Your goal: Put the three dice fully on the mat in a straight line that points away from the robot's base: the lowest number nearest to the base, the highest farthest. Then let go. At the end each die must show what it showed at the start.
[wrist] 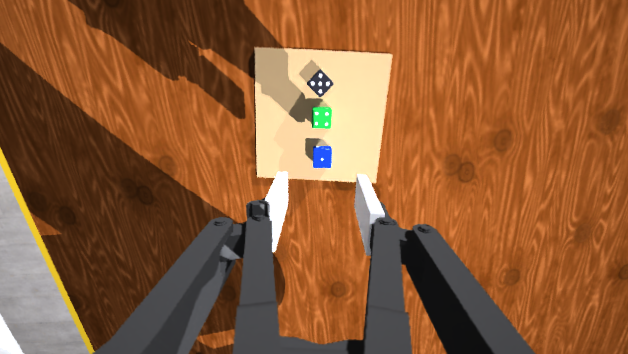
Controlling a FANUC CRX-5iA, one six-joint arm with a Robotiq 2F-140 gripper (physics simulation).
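Frame: origin at the arm's base, x ahead, y left, z up, level; millimetres.
Where they show: gripper, fingertip midpoint: [321, 189].
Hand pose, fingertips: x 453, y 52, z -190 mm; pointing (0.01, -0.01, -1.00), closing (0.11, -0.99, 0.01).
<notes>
Each offset is from my fingertips to the top centre of the thing. Level surfaces: height alone.
A blue die {dz -86, dx +0, dy -1 mm} [322, 157] shows one pip on top and lies on the square tan mat {dz -106, dx +38, dy +7 mm} [367, 100], near the mat's lower edge. A green die {dz -86, dx +43, dy +6 mm} [322, 118] shows four and lies above it in the view. A black die {dz -86, dx +76, dy +12 mm} [320, 83] shows five, lies farther up and is turned about 45 degrees. The three dice are apart from each other, in a nearly straight row, all fully on the mat. My gripper [321, 189] is open and empty, above and just below the blue die in the view, its white fingertips wide apart and clear of the dice.
The mat lies on a brown wooden table {dz -110 mm} [500, 200]. Dark shadows of the arm fall over the table's left part and the mat's upper left. The table's yellow edge [46, 248] runs at the left, with a grey floor [25, 280] beyond.
</notes>
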